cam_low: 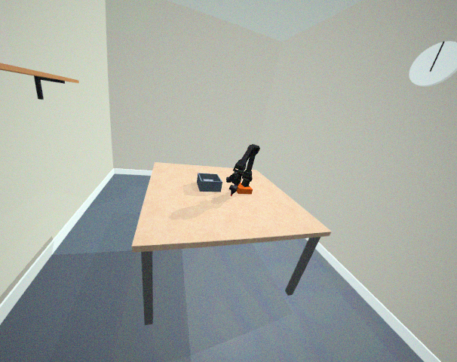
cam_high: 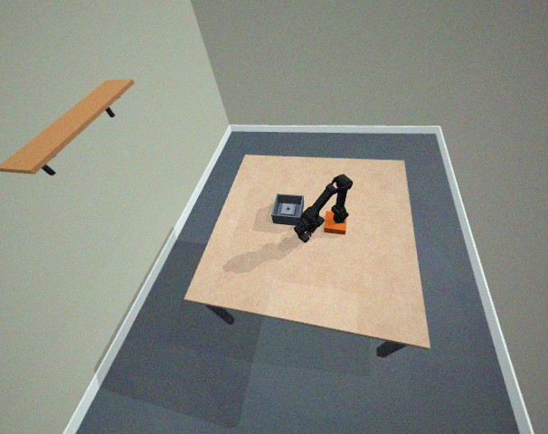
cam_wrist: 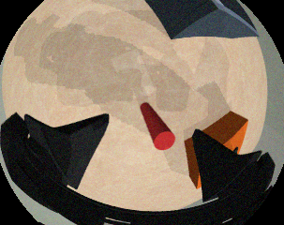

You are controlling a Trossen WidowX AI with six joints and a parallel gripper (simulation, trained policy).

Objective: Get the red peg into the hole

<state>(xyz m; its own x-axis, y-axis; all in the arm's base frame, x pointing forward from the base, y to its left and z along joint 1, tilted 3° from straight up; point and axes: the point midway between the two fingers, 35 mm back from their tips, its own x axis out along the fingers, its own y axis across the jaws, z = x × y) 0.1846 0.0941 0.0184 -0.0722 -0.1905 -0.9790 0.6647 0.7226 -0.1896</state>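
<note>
The small red peg is 1 cm ahead of my gripper tip. Round my gripper tip: dark grey box (14 cm ahead, 20 cm to the right, 2 cm below); grey plate (14 cm ahead, 20 cm to the right).
</note>
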